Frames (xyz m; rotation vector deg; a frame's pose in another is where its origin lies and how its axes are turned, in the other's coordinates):
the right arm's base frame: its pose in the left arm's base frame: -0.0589 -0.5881 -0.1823 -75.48 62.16 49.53
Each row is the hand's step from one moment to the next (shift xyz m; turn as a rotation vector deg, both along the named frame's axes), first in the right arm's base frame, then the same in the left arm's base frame.
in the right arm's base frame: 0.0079 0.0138 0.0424 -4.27 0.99 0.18
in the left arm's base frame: -0.0057 0.0426 -0.0144 -2.19 0.68 3.74
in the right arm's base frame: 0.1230 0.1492 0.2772 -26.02 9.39 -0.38
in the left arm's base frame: -0.0718 0.2769 -0.1800 -16.69 3.00 21.86
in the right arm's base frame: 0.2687 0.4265 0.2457 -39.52 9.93 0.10
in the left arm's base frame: -0.2949 0.2578 -0.4014 -21.16 4.82 34.49
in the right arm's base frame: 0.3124 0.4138 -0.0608 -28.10 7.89 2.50
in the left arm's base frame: -0.3062 -0.0513 -0.4197 -15.54 5.91 24.11
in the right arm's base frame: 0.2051 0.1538 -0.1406 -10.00 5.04 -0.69
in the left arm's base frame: -0.1013 -0.1446 -0.2331 -7.83 0.75 8.00
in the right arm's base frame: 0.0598 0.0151 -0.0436 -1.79 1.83 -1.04
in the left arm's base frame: -0.0017 -0.0475 -0.0587 -2.39 -0.69 1.20
